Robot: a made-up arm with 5 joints.
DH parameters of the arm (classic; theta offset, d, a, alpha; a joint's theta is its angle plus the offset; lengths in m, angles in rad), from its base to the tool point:
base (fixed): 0 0.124 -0.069 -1.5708
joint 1: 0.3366 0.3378 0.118 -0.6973
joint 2: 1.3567 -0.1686 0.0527 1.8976
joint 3: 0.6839 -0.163 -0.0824 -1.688
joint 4: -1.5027 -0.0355 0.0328 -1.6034
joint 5: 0 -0.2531 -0.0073 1.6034
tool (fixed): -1.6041 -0.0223 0 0
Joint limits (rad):
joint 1: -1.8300..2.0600
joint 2: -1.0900..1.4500
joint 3: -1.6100..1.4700
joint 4: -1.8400..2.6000
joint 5: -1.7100..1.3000
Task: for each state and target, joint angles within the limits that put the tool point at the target. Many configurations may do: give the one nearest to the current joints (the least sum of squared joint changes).
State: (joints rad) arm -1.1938 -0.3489 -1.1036 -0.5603 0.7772
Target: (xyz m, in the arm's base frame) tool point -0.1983 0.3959 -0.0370
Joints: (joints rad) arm -1.3263 -0.4028 -1.2429 -0.6453 0.7891
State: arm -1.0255 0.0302 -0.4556 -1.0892 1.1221
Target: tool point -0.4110 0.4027 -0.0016
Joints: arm -1.7485 0.6061 -0.4312 -1.0812 1.1028
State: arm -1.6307 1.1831 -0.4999 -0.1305 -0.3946
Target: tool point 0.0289 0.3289 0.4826
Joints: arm -1.2394 1.3857 -1.0020 0.3093 -0.4349
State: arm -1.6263 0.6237 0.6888 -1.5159 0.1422
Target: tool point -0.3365 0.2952 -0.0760
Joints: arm -1.3916 0.6577 0.6833 -1.7657 0.1759
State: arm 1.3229 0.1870 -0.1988 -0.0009 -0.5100
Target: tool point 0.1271 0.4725 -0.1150
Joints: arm 1.7165 0.5935 -0.9672 -0.1202 -0.5181
